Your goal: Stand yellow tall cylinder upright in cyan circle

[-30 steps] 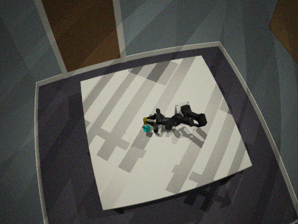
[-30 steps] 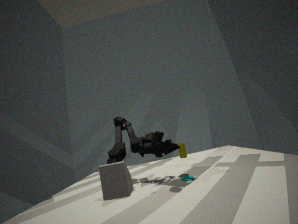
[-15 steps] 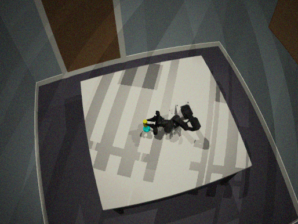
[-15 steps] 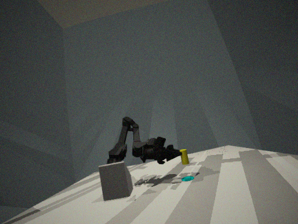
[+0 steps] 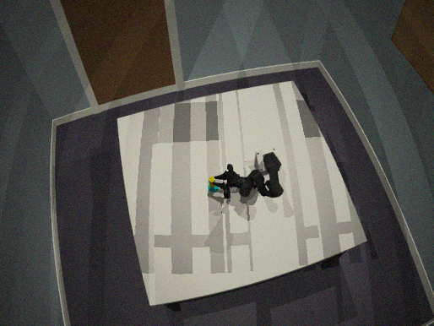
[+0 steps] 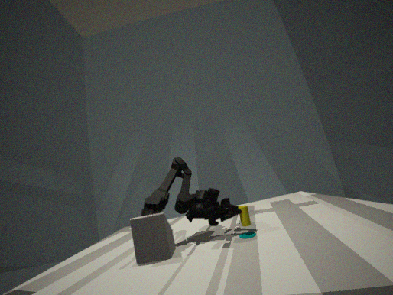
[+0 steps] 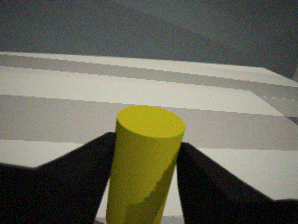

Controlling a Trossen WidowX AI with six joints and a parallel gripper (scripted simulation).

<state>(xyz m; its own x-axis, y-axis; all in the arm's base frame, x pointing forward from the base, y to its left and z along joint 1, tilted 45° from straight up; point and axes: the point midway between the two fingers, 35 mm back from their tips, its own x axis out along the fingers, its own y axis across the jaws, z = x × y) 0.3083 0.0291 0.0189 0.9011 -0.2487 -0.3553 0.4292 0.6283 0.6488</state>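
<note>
Right now the cyan circle is 9 cm below my gripper tip. Round my gripper tip: yellow tall cylinder (2 cm below).
</note>
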